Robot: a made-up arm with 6 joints.
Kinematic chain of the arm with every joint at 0, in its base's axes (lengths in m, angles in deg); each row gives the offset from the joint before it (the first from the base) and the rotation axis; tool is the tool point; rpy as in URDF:
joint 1: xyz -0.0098 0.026 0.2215 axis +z
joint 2: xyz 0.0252 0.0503 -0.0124 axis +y
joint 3: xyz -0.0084 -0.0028 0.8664 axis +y
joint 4: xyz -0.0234 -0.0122 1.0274 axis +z
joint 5: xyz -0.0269 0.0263 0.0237 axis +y
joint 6: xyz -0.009 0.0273 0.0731 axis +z
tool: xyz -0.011 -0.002 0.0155 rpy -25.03 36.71 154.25
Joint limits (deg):
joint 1: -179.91..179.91
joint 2: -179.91..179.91
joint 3: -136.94..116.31
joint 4: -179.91..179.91
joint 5: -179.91..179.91
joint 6: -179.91..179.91
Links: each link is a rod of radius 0.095 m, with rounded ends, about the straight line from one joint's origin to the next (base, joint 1, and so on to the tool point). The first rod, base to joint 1, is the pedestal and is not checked.
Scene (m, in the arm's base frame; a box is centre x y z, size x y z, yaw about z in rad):
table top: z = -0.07
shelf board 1: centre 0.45 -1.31 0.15 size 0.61 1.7 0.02 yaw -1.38
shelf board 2: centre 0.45 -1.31 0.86 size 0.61 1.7 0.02 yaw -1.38
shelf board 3: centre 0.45 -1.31 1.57 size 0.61 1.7 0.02 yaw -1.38
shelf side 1: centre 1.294 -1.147 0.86 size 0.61 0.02 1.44 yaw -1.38
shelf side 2: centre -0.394 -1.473 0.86 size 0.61 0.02 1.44 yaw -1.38
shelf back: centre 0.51 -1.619 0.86 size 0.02 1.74 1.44 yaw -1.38
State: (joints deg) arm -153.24 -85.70 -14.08 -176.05 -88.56 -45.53
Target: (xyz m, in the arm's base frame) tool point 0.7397 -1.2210 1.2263
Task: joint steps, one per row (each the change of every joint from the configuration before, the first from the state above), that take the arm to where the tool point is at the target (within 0.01 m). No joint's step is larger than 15 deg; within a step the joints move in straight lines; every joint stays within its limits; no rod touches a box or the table.
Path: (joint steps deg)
1: 13.09 10.09 11.84 1.51 -0.39 0.10
2: 13.10 10.09 11.84 1.51 -0.38 0.11
3: 13.09 10.09 11.84 1.51 -0.39 0.10
4: 13.10 10.09 11.84 1.51 -0.39 0.10
5: 13.09 10.09 11.84 1.50 -0.38 0.11
6: 13.10 10.09 11.84 1.51 -0.39 0.10
7: 13.09 10.09 11.84 1.51 -0.39 0.10
8: 13.10 10.09 11.84 1.51 -0.38 0.11
9: -3.57 11.37 -13.23 -0.69 2.44 -0.20
10: -3.58 11.38 -13.22 -0.69 2.45 -0.19
11: -3.57 11.37 -13.23 -0.69 2.45 -0.20

